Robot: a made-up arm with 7 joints.
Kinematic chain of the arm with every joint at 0, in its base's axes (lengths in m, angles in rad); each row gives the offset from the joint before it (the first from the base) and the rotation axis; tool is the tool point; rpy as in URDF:
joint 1: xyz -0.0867 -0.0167 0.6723 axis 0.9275 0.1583 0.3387
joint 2: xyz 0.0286 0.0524 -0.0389 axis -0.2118 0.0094 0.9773
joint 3: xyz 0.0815 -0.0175 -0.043 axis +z
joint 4: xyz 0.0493 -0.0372 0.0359 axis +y
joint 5: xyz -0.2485 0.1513 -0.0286 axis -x
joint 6: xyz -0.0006 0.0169 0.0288 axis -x
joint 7: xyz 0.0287 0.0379 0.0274 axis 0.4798 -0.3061 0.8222
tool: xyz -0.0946 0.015 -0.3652 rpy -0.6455 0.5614 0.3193
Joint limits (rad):
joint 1: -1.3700..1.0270
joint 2: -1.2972..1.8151
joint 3: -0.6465..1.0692
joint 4: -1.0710..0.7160
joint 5: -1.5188..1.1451
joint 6: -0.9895..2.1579
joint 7: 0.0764..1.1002
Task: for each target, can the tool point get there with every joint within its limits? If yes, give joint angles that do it. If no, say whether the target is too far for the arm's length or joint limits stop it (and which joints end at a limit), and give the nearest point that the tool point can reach.
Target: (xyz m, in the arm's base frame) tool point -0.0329 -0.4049 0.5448
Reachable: yes | joints -0.9173 0.0114 -0.1198 -0.8378 0.5356 0.8454 0.5547
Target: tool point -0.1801 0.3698 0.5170
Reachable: yes | joints 0.4708 -0.9227 -0.0551 0.2009 -0.7257 1.2721 0.7748
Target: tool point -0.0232 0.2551 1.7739
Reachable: no: too far | nearest point -0.0534 0.1747 1.2444 | short by 0.536 m
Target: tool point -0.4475 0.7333 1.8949
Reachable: no: too far | nearest point -0.2222 0.2931 1.1784 | short by 0.871 m
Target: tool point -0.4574 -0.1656 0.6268
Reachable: yes | joints 0.1039 1.4620 0.2544 0.0951 -0.9542 -0.2846 0.6136
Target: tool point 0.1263 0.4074 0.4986
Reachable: yes | joints -0.1767 -0.7153 -0.2735 0.4049 -0.5787 0.0964 0.2217
